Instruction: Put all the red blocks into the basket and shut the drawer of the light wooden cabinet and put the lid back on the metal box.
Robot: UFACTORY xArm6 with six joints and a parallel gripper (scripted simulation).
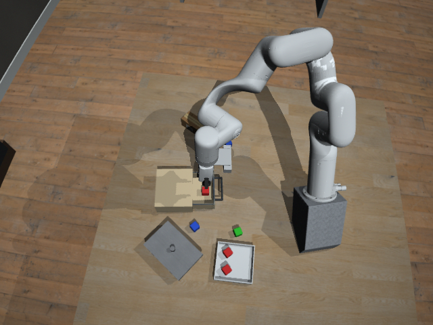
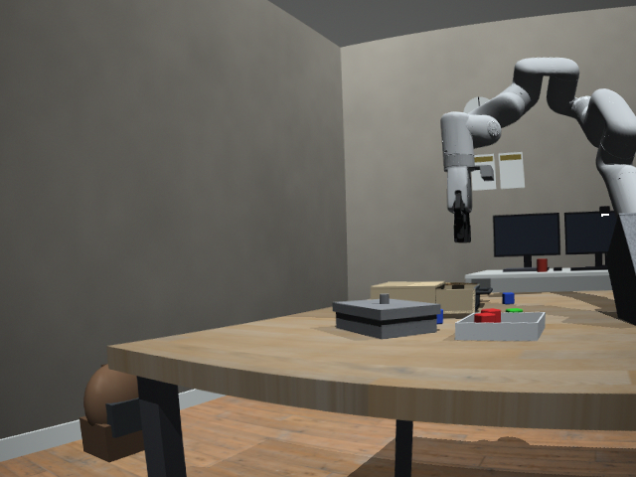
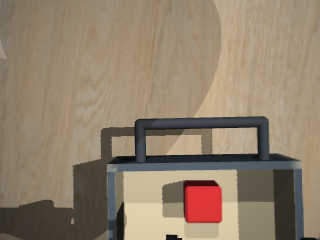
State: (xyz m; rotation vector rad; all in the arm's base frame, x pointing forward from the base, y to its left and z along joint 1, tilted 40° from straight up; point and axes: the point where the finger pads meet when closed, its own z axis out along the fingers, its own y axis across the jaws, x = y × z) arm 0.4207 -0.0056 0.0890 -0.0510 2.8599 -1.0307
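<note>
My gripper is now 20 mm short of the drawer and 150 mm above it. From my hand the other things lie so: light wooden cabinet: 80 mm ahead, 150 mm below; then grey lid: 120 mm ahead, 240 mm to the left, 140 mm below; then green block: 130 mm behind, 170 mm to the left, 170 mm below.
</note>
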